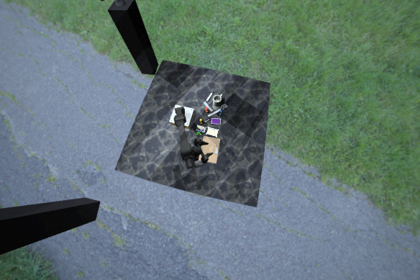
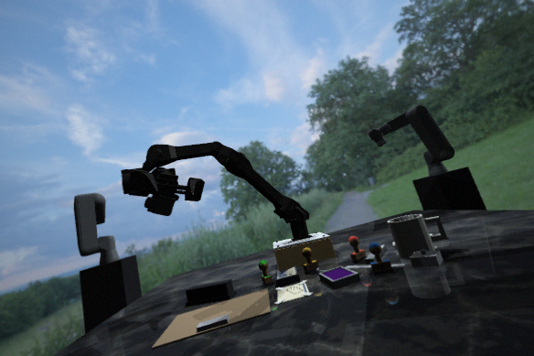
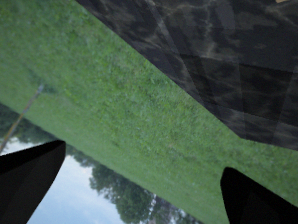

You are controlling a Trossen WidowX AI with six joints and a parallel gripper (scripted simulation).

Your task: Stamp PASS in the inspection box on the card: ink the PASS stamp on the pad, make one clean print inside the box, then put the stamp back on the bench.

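My gripper tip is 120 mm past the green-knobbed stamp, 170 mm to the right of it and 260 mm above it. The rest, counted from my gripper tip: black block: 140 mm behind, 10 mm to the left, 270 mm below; pale card: 210 mm to the left, 280 mm below; yellow-knobbed stamp: 120 mm behind, 300 mm to the left, 260 mm below.
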